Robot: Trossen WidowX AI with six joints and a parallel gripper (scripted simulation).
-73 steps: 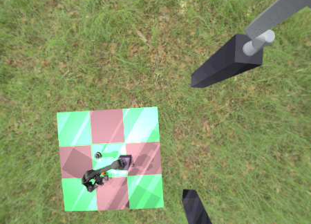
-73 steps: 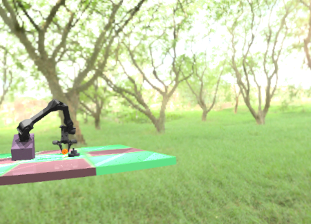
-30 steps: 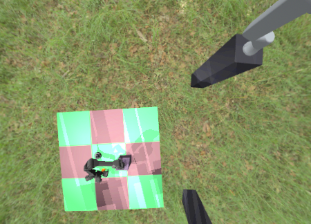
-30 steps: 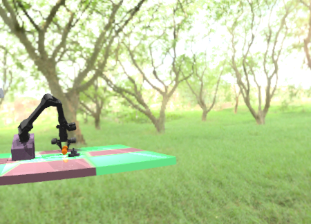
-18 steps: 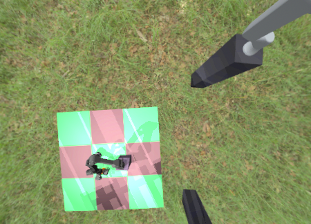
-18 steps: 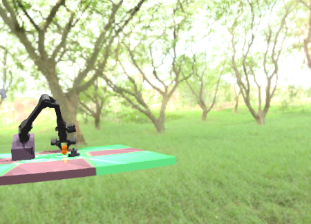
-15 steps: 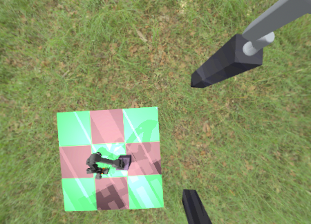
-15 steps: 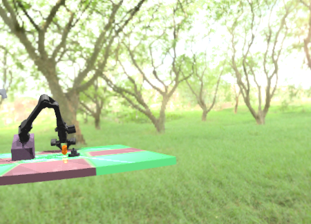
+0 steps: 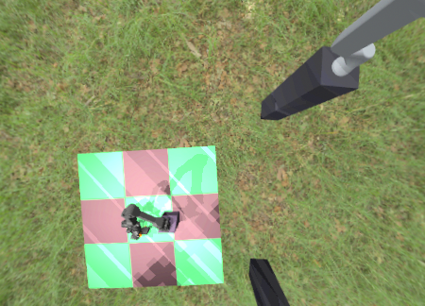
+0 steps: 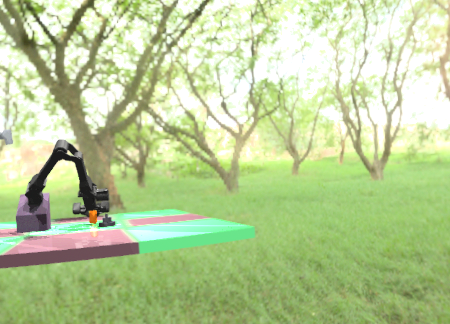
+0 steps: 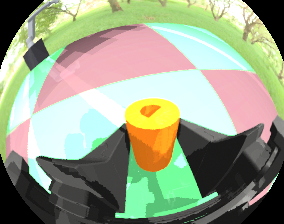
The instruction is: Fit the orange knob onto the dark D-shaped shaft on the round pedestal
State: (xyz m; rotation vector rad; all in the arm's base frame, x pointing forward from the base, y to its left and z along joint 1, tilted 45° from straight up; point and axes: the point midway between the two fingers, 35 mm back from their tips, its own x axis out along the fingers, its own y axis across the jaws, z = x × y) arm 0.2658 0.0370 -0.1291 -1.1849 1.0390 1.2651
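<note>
Right now the orange knob is 1 cm to the right of my gripper tip. From my gripper tip the other things lie so: dark pedestal 17 cm to the right, 9 cm ahead, 1 cm below.
</note>
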